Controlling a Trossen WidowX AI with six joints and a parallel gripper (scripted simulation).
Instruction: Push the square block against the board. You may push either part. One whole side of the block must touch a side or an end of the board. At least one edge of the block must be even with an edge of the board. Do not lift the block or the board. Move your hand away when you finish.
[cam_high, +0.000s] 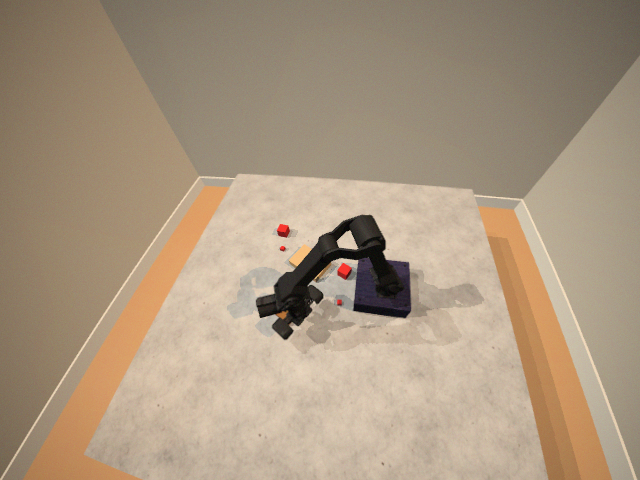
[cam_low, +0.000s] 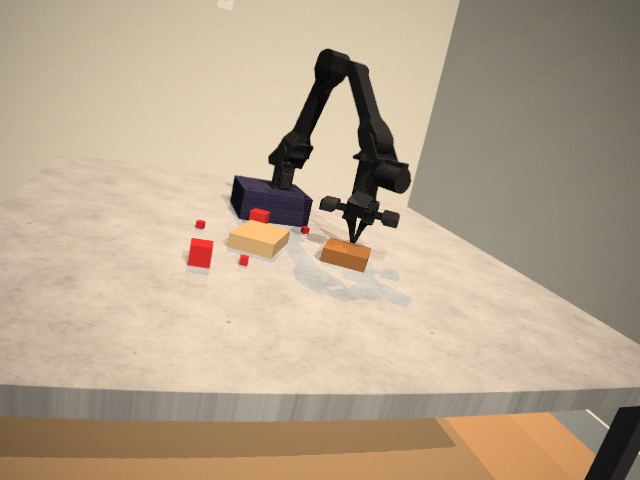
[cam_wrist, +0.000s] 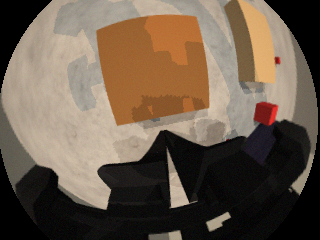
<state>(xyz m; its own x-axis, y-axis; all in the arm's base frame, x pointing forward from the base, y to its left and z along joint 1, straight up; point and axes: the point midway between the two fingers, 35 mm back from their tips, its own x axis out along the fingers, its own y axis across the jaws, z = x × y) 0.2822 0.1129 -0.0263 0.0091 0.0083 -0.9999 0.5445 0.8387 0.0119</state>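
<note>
Right now my gripper tip is 6 cm short of the square block and 4 cm to the left of it. From my gripper tip the other things lie so: board 23 cm to the right, 1 cm ahead.
</note>
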